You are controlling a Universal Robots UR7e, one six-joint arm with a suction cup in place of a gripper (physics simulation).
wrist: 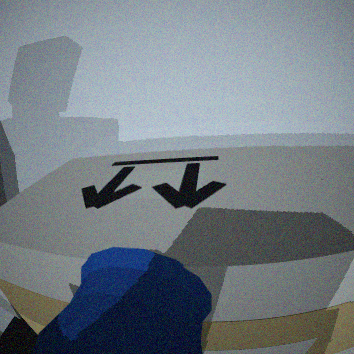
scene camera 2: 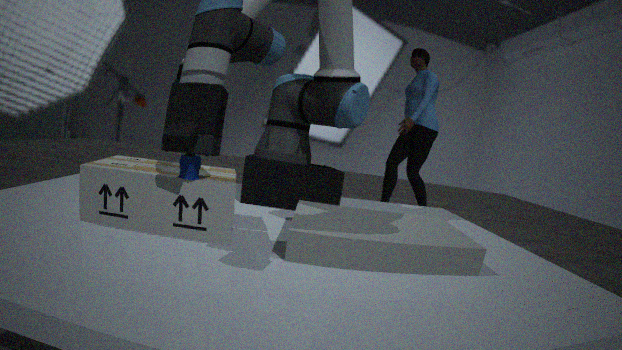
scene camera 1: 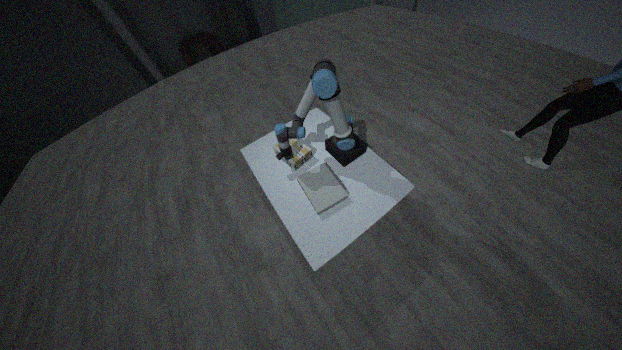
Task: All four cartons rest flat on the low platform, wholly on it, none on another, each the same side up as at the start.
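Seen in the pictures: hand, its tool point: [wrist: 153, 265] [scene camera 2: 187, 184]; arm's base, origin of its link: [scene camera 2: 281, 160].
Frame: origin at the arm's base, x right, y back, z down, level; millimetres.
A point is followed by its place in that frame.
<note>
A tight block of white cartons [scene camera 1: 297, 155] {x 89, y -359, z 14 mm} with tan tape and black up-arrows stands on the white mat, left of the low grey platform [scene camera 1: 323, 187] {x -238, y -334, z 58 mm} [scene camera 2: 382, 244] {x -186, y -460, z 63 mm}. In scene camera 2 two of them show side by side: a left carton [scene camera 2: 112, 196] {x 235, y -473, z 57 mm} and a right carton [scene camera 2: 191, 208] {x 98, y -440, z 57 mm}. My blue suction cup [scene camera 2: 189, 167] [wrist: 133, 298] [scene camera 1: 285, 155] {x 110, y -433, z 23 mm} sits pressed on the taped top of the right carton [wrist: 158, 218] {x 109, y -443, z 32 mm}, which still rests on the mat. The cartons behind are hidden. Nothing lies on the platform.
The arm's black base [scene camera 1: 346, 150] {x -101, y -34, z -1 mm} [scene camera 2: 291, 180] {x -36, y -102, z 36 mm} stands just behind the platform. The white mat [scene camera 1: 330, 239] {x -550, y -485, z 107 mm} [scene camera 2: 130, 282] {x 109, y -626, z 107 mm} lies on a wooden floor. A person [scene camera 1: 565, 117] [scene camera 2: 415, 126] walks at the far right, away from the mat.
</note>
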